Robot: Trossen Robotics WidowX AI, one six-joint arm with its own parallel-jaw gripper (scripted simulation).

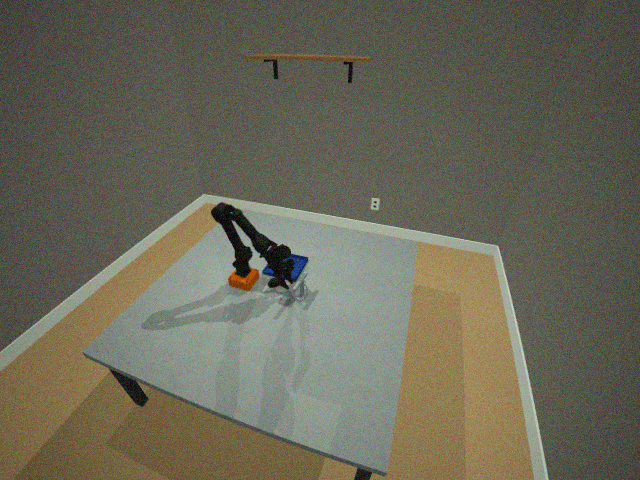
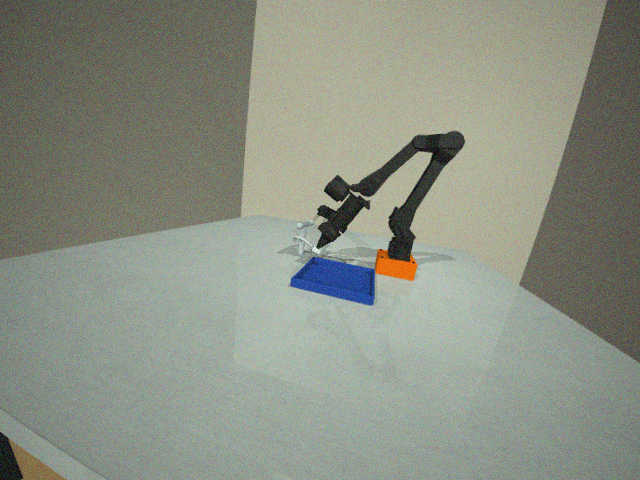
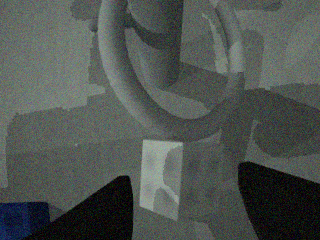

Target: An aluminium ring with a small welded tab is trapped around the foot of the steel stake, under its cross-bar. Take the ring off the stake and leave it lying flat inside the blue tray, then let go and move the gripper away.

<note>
In view: my gripper (image 2: 319, 246), an aluminium ring (image 3: 179, 179) and a blue tray (image 2: 354, 283).
My gripper also shows in image 3 (image 3: 185, 181).
</note>
